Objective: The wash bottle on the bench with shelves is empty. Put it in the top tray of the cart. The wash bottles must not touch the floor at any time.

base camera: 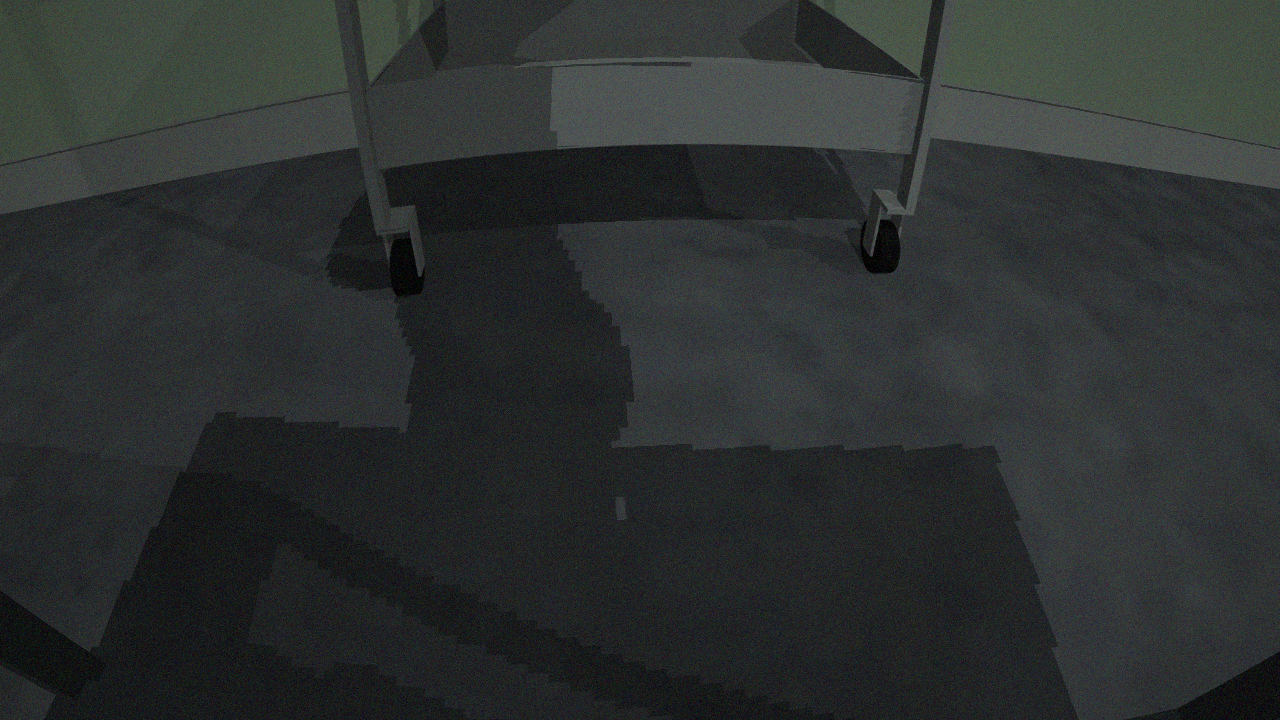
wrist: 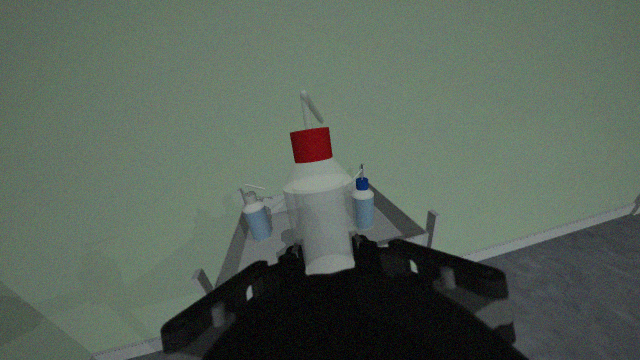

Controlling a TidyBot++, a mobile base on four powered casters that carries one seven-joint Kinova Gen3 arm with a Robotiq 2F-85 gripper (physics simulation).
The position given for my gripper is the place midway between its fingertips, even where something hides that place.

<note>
In view: my gripper (wrist: 327, 245), a wash bottle (wrist: 319, 196) and a cart (base camera: 461, 86).
The cart is seen too in the wrist view (wrist: 243, 250). The base camera view misses the wash bottle: it is out of frame.
</note>
